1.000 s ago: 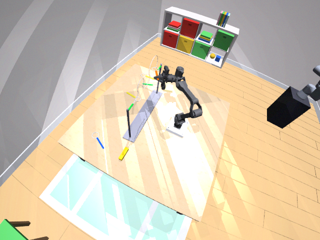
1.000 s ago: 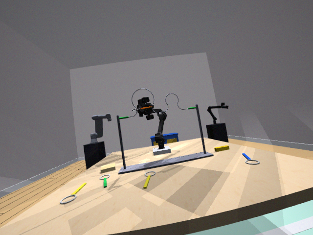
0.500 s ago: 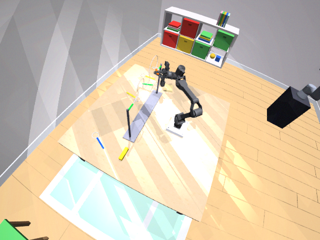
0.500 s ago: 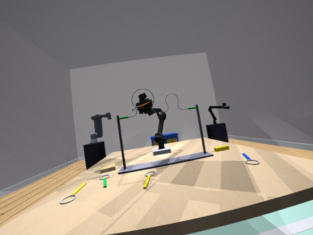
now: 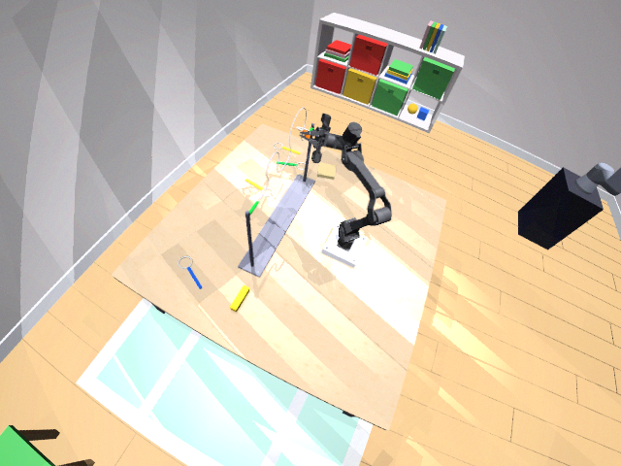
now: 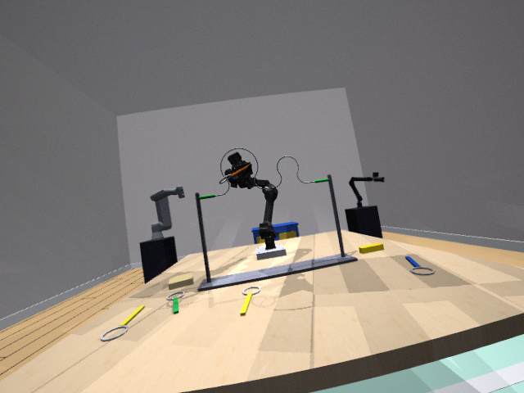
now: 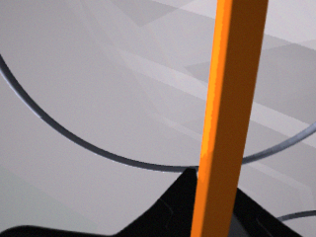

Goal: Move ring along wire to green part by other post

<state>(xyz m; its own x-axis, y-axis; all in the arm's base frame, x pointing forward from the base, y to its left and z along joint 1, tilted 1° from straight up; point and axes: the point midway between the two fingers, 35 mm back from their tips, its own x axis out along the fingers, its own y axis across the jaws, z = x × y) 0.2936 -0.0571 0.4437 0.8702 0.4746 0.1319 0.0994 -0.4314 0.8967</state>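
My gripper tip is now 8 cm to the left of the orange-handled ring, 4 cm above it and 1 cm short of it. The rest, counted from my gripper tip: blue-handled ring: 51 cm to the left, 48 cm below, 22 cm ahead; then yellow block: 51 cm to the left, 47 cm below, 5 cm behind; then tan block: 48 cm below, 39 cm to the right, 2 cm behind.
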